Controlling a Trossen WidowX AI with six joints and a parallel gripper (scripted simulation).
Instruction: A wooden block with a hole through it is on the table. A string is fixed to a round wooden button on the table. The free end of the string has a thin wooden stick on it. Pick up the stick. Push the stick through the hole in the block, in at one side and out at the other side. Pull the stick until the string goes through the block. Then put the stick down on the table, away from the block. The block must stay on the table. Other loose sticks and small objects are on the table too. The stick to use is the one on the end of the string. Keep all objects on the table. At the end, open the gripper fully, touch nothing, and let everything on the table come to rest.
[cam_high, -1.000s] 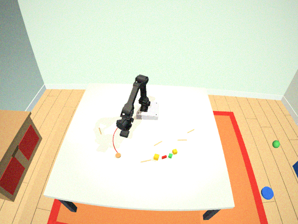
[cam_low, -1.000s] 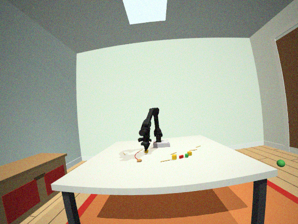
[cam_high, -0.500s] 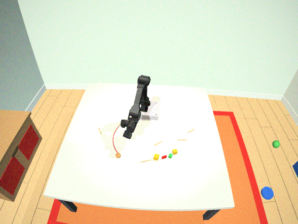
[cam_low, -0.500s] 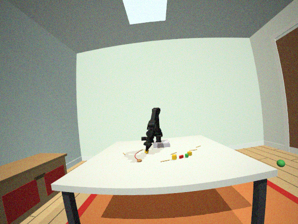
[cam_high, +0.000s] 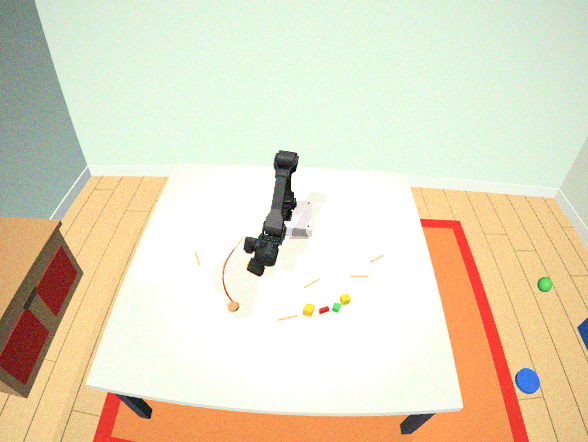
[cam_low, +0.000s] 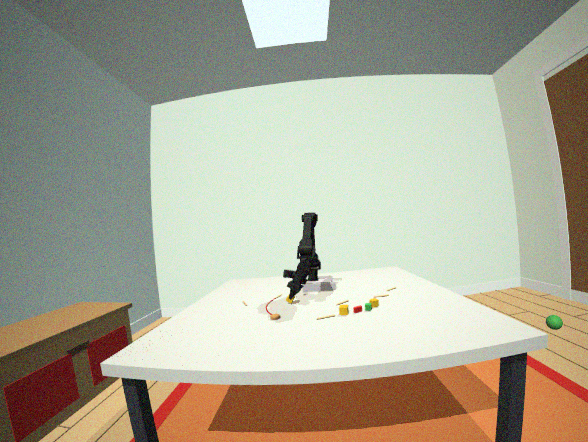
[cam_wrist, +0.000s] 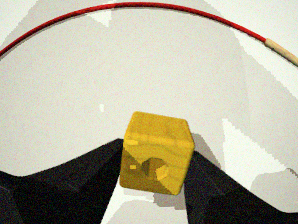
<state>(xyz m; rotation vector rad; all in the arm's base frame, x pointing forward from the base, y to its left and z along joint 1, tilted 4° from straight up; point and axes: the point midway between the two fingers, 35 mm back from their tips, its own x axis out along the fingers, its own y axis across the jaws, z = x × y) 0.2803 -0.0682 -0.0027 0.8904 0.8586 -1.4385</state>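
My gripper tip is right at the yellow block. Round my gripper tip: thin wooden stick 11 cm behind, 9 cm to the right, 2 cm below; then red block 16 cm ahead, 30 cm to the left, 2 cm below; then round wooden button 20 cm ahead, 3 cm to the right, 2 cm below.
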